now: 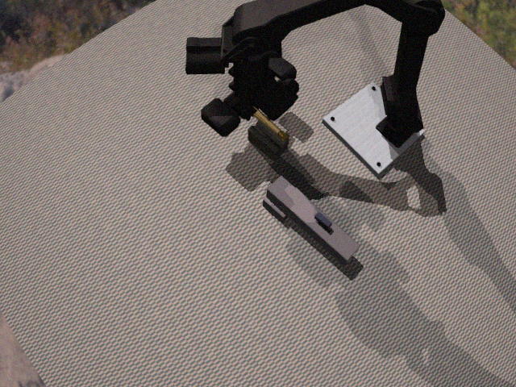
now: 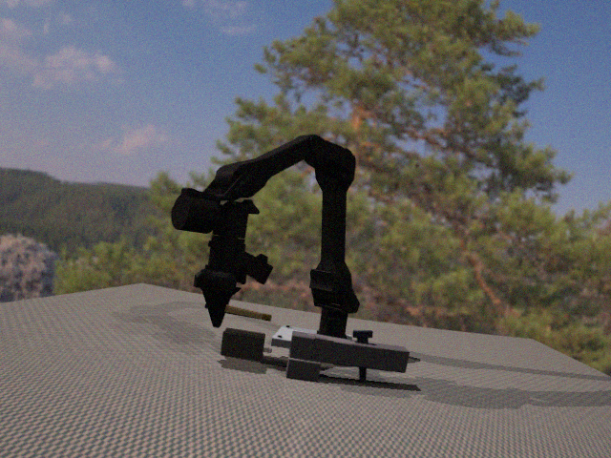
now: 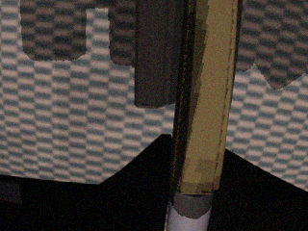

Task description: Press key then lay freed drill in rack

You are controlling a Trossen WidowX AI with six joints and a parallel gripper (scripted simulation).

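Right now the yellow drill is 40 mm to the left of my gripper tip and 30 mm above it. Round my gripper tip: dark key 250 mm to the left, 60 mm ahead, 10 mm above; dark grey block 220 mm to the left, 60 mm ahead.
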